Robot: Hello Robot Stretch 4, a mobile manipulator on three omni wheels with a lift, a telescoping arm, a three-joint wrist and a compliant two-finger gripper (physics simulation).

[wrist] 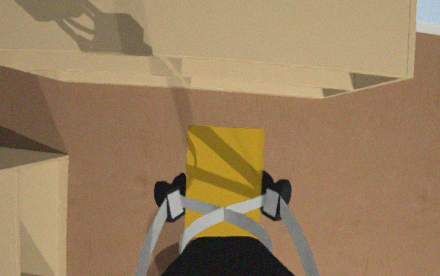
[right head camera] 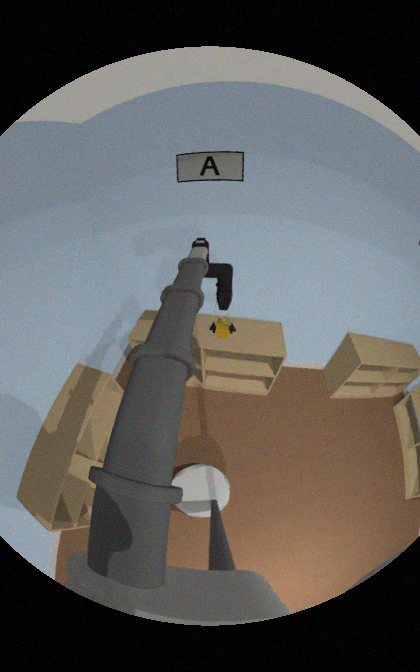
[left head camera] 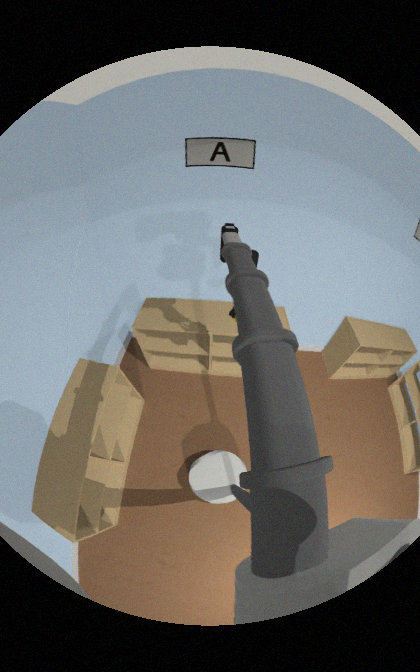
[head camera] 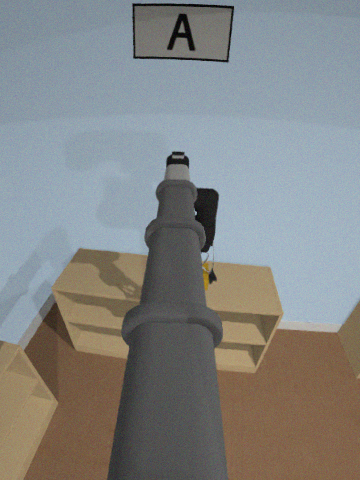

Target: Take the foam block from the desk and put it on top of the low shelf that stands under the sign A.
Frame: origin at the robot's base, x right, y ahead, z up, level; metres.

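Seen in the pictures: gripper, fingertip midpoint: [wrist: 222, 187].
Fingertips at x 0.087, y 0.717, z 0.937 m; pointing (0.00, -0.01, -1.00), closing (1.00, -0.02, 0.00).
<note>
A point is followed by its place in that frame.
The yellow foam block [head camera: 206, 276] {y 0.703, x 0.109, z 0.979 m} [right head camera: 223, 328] [wrist: 225, 160] {y 0.749, x 0.090, z 0.978 m} is held between the two dark fingertips of my gripper [right head camera: 222, 328] [wrist: 222, 187] {y 0.717, x 0.087, z 0.937 m}, which is shut on it. In the wrist view the block is over the brown floor, in front of the low shelf. The low shelf [head camera: 245, 287] {y 1.058, x 0.398, z 0.582 m} [left head camera: 175, 312] [right head camera: 260, 334] [wrist: 280, 35] {y 0.975, x 0.230, z 0.582 m} is light wood with open compartments and stands against the blue wall under sign A [head camera: 183, 33] {y 1.325, x 0.002, z 1.719 m} [left head camera: 220, 153] [right head camera: 210, 166]. In the head view the arm hides part of the shelf and of the block. The desk does not show clearly.
Another wooden shelf [head camera: 20, 400] {y 0.518, x -0.687, z 0.317 m} [left head camera: 62, 450] [right head camera: 52, 445] [wrist: 42, 215] {y 0.372, x -0.761, z 0.052 m} stands at the left. A further shelf [left head camera: 342, 345] [right head camera: 345, 365] stands to the right of the low shelf. A white round disc [left head camera: 215, 475] [right head camera: 202, 487] is low beside the arm. The shadow of my gripper lies on the low shelf's top.
</note>
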